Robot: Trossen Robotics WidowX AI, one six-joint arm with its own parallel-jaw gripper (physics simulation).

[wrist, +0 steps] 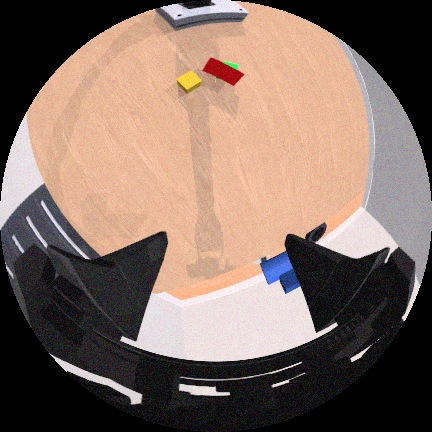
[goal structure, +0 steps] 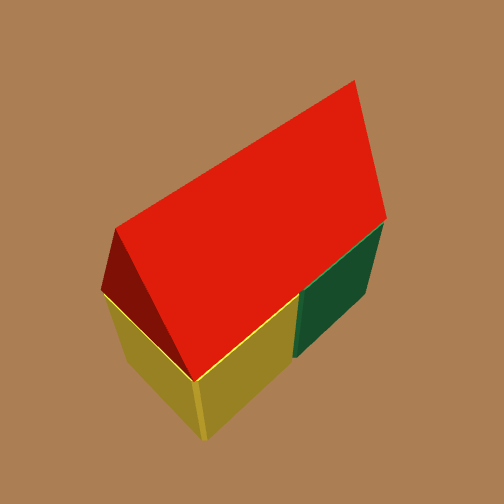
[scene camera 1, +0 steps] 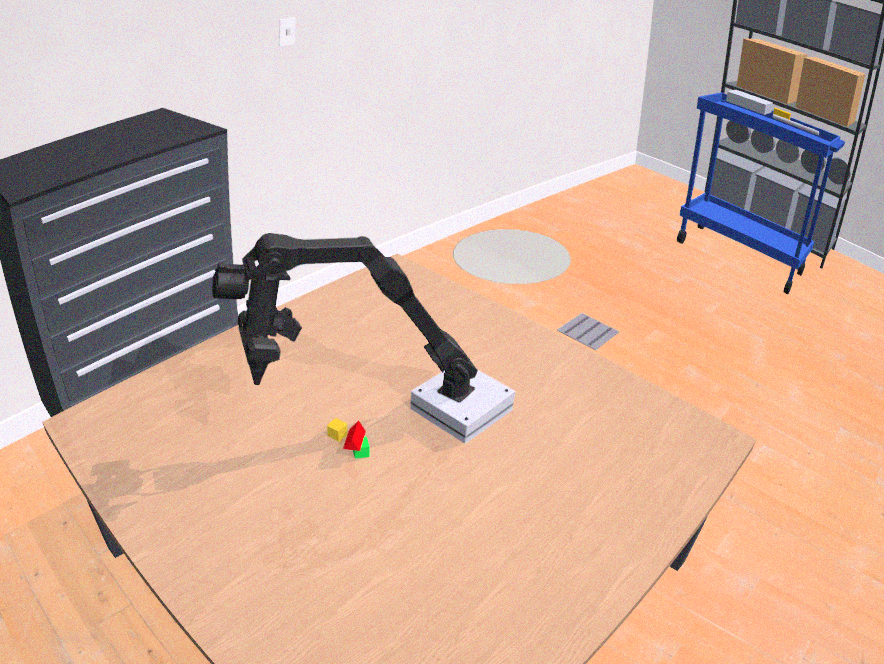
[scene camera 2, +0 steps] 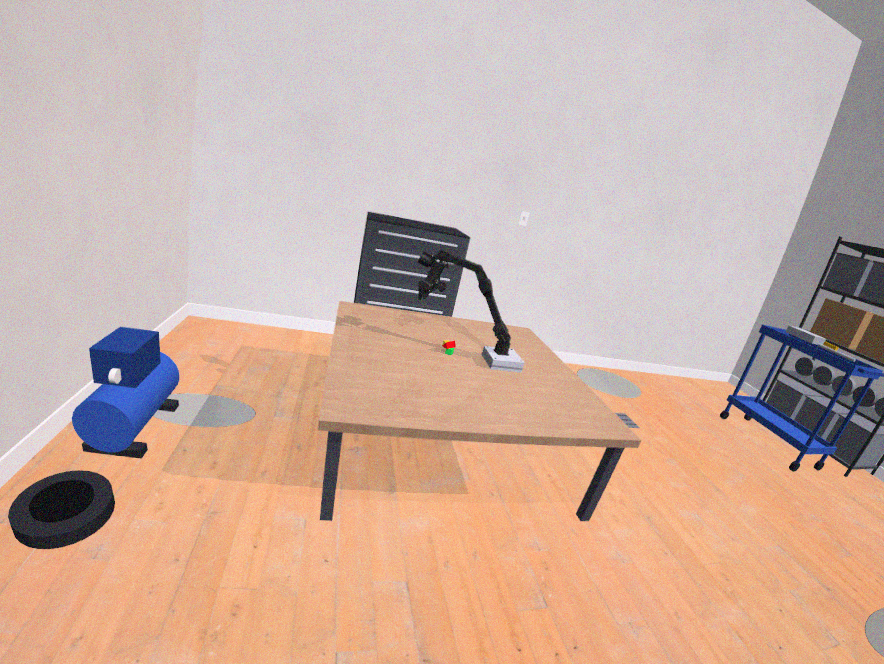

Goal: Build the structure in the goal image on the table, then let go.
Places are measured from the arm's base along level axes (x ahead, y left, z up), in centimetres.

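Pixels of known places: gripper, fingertip midpoint: (wrist: 228,239) (scene camera 1: 253,374) (scene camera 2: 421,299); arm's base, origin of the base link: (scene camera 1: 456,390) (scene camera 2: 501,352).
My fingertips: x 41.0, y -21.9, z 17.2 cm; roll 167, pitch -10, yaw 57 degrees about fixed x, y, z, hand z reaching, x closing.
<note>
Ahead of a thing's pixels: the offset from my fingertips to its top centre. Level surfaces: height alone.
A yellow cube @[dz -19.4, dx -16.5, dy +7.2 cm] (scene camera 1: 337,429) (wrist: 189,81) sits on the table @[dz -22.7 cm] (scene camera 1: 457,557) (scene camera 2: 457,400) (wrist: 280,150), a little apart from the other two blocks. A green block @[dz -19.4, dx -15.4, dy +14.9 cm] (scene camera 1: 362,449) (scene camera 2: 449,351) (wrist: 231,65) is on the table, partly hidden by a red block. The red block @[dz -16.5, dx -14.9, dy +13.1 cm] (scene camera 1: 355,436) (scene camera 2: 449,344) (wrist: 223,71) looks tilted and overlaps the green block; it seems to lean on it or rest on it. In scene camera 2 the blocks are very small. My gripper (wrist: 228,239) is open and empty, high above the table and away from the blocks, on the drawer cabinet's side.
The arm's grey base plate (scene camera 1: 463,405) (scene camera 2: 503,358) (wrist: 205,16) stands on the table near the blocks. A dark drawer cabinet (scene camera 1: 135,243) (scene camera 2: 410,265) stands behind the table. A blue cart (scene camera 1: 743,232) and a blue compressor (scene camera 2: 125,403) stand on the floor away from the table.
</note>
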